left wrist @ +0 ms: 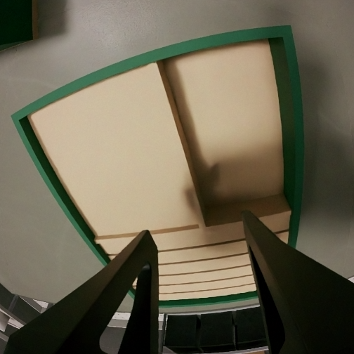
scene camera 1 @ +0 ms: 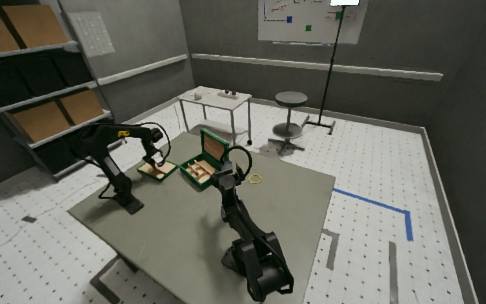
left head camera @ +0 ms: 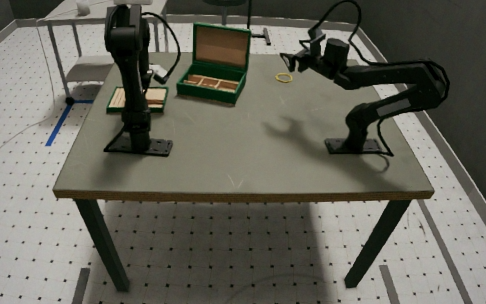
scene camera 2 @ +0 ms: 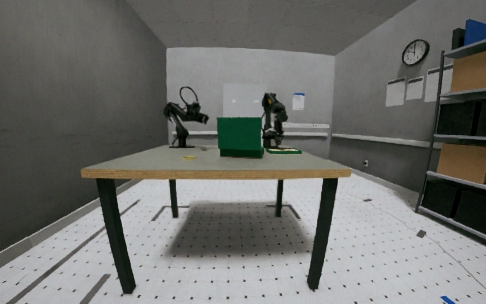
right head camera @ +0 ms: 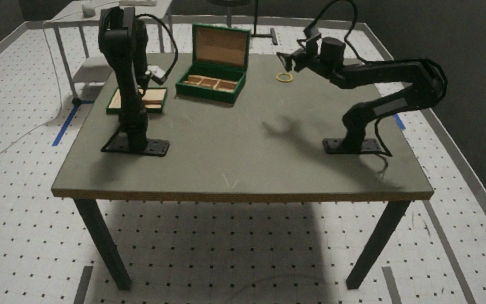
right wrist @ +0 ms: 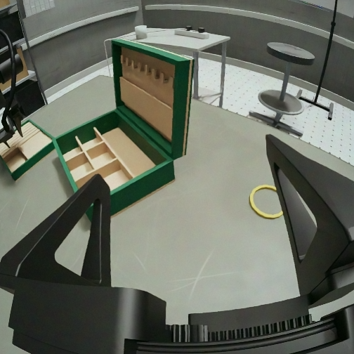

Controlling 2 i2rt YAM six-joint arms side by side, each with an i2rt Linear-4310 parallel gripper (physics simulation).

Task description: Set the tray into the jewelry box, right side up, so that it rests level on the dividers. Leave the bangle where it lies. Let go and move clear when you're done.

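Places are measured from the left arm's base along level axes (x up, y ahead, z left), in centimetres.
Pixels of known places: left gripper, fingertip midpoint: (scene camera 1: 157, 166) (left head camera: 144, 93) (scene camera 2: 278, 145) (right head camera: 143, 93); right gripper, fingertip midpoint: (left head camera: 289, 47) (scene camera 2: 202, 116) (right head camera: 287, 47); left arm's base, link origin: (scene camera 1: 128, 201) (left head camera: 141, 146) (scene camera 2: 266, 147) (right head camera: 139, 146); right arm's base, link origin: (left head camera: 353, 147) (scene camera 2: 182, 147) (right head camera: 351, 146).
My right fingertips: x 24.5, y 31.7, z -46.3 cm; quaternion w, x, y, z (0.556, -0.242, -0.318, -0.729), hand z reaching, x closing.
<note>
For each thing: its top centre in the pictures, then the offset to it from my right fingertips. "spot": a spot on its surface instead.
- green tray, surface spot: (left head camera: 157, 109) (right head camera: 156, 109) spot: dz +45.6, dx -22.5, dy -12.9 cm
- yellow bangle, top centre: (left head camera: 284, 77) (scene camera 2: 188, 157) (scene camera 1: 255, 178) dz -1.6, dx -23.9, dy +21.2 cm
- box's raised lid, surface spot: (left head camera: 221, 47) spot: dz +26.1, dx -10.9, dy +18.4 cm
The green tray (left head camera: 157, 109) (right head camera: 156, 109) (left wrist: 300, 150) (right wrist: 30, 167) lies flat on the table, right side up, with its tan compartments and slats showing. The open green jewelry box (left head camera: 206, 94) (scene camera 1: 192, 181) (scene camera 2: 240, 135) (right wrist: 145, 183) stands beside it, its lid upright and its tan dividers bare. The yellow bangle (left head camera: 284, 82) (scene camera 1: 255, 183) (scene camera 2: 188, 158) (right wrist: 252, 201) lies apart from the box. My left gripper (left wrist: 196, 230) is partly open and empty, its fingers over the tray beside the small compartment's corner; whether they touch it is unclear. My right gripper (left head camera: 290, 61) (right wrist: 179, 162) is wide open and empty above the table near the bangle.
The box's raised lid (left head camera: 221, 47) (right wrist: 150, 95) stands between the box and the table's far edge. In the left head camera, a side cart (left head camera: 62, 19) is beyond the table's far left. A stool (scene camera 1: 291, 99) (right wrist: 291, 53) stands on the floor behind the table.
</note>
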